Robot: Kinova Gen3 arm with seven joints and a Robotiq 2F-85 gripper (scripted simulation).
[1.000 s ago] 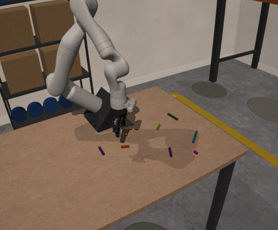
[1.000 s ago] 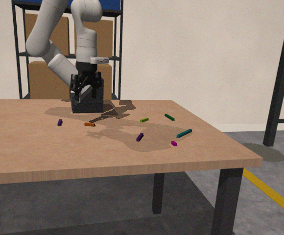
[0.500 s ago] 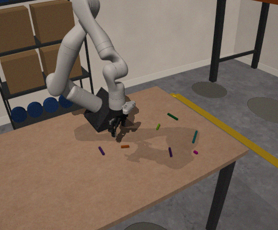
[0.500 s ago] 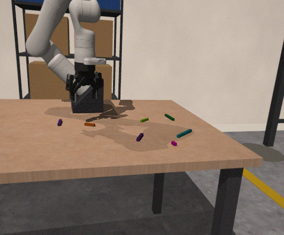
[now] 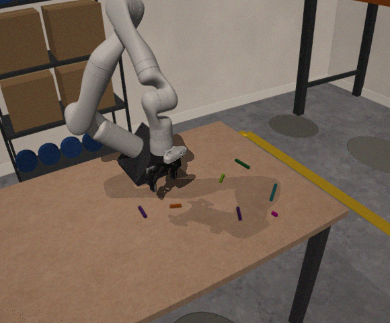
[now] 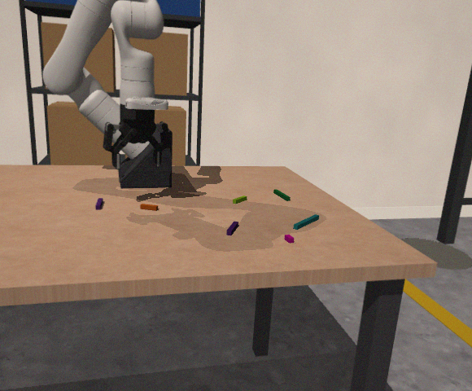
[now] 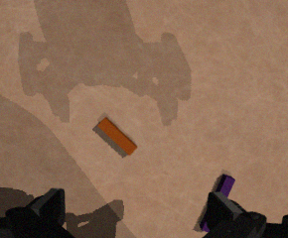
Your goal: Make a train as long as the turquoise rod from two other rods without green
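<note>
Now: the purple rod 10 cm below my hand, 9 cm to the right of it and 1 cm behind it. From my hand the other things lie so: orange rod 10 cm below, 3 cm to the left, 2 cm ahead; then lime rod 26 cm to the left, 10 cm below, 5 cm behind; then magenta rod 31 cm to the left, 22 cm ahead, 10 cm below.
</note>
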